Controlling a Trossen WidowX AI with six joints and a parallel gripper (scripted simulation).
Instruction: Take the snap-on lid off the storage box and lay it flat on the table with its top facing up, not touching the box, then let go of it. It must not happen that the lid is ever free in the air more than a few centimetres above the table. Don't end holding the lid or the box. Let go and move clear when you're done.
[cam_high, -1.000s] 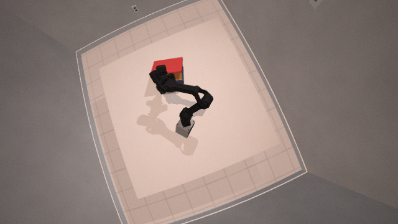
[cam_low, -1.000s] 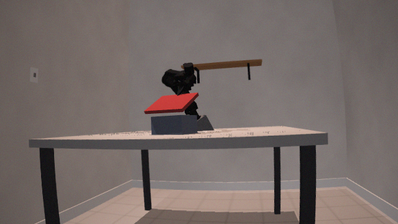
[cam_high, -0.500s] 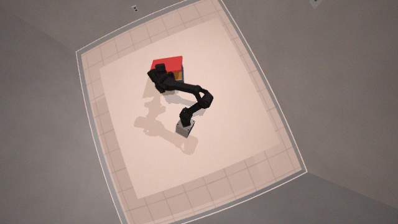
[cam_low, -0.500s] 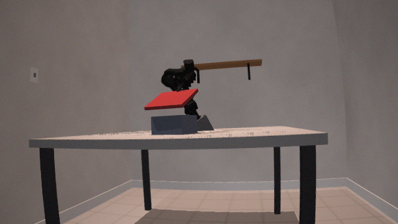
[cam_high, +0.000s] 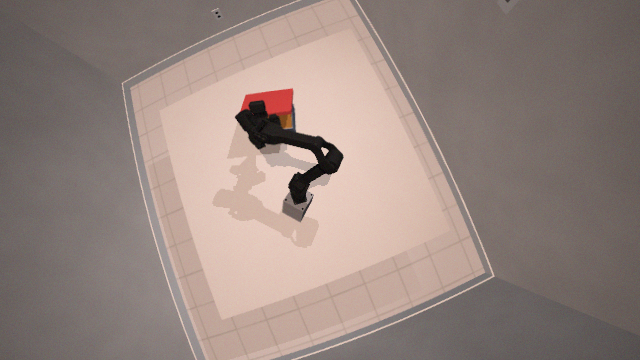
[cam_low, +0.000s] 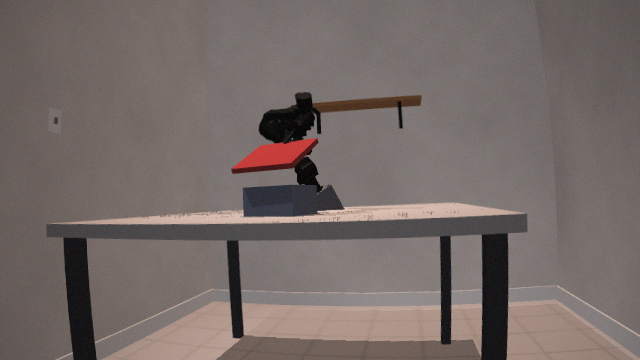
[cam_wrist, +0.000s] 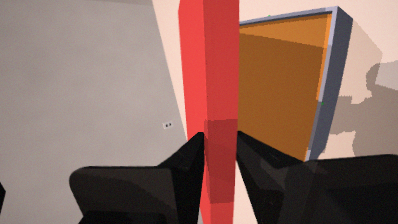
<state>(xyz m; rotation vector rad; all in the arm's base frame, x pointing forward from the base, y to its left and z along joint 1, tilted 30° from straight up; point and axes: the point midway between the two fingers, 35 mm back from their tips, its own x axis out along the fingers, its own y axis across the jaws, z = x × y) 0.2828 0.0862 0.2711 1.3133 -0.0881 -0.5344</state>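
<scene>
Now: the red lid 9 cm ahead of my hand, 4 cm to the right of it and 6 cm below it. Round my hand: storage box 7 cm ahead, 3 cm to the right, 21 cm below.
</scene>
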